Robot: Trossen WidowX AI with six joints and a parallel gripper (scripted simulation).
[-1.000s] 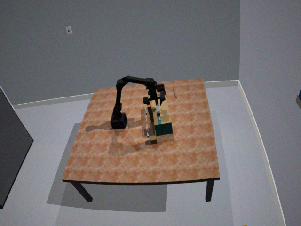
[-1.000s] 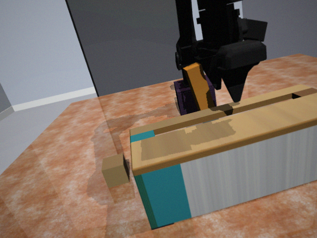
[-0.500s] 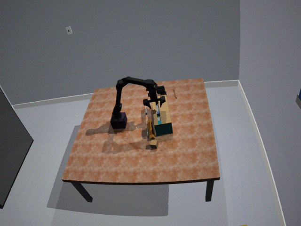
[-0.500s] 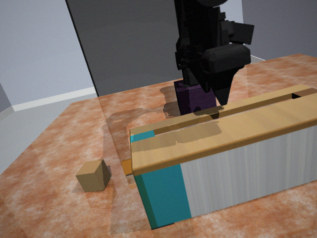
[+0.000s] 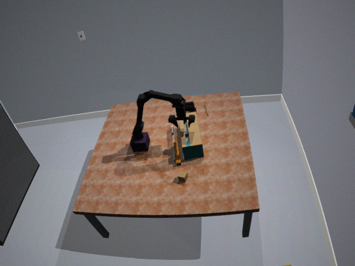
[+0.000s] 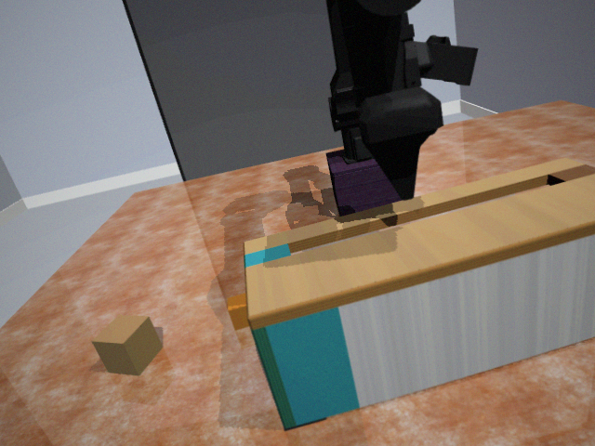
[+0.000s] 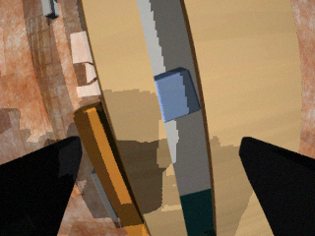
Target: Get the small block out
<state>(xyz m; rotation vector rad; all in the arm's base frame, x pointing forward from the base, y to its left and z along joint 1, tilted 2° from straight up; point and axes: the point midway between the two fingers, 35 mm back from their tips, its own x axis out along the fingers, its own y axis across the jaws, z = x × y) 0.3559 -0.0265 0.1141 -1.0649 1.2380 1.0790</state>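
The box is 10 cm below my gripper tip and 2 cm to the left of it. Round my gripper tip: light-blue block 7 cm below, 1 cm to the left, 1 cm ahead.
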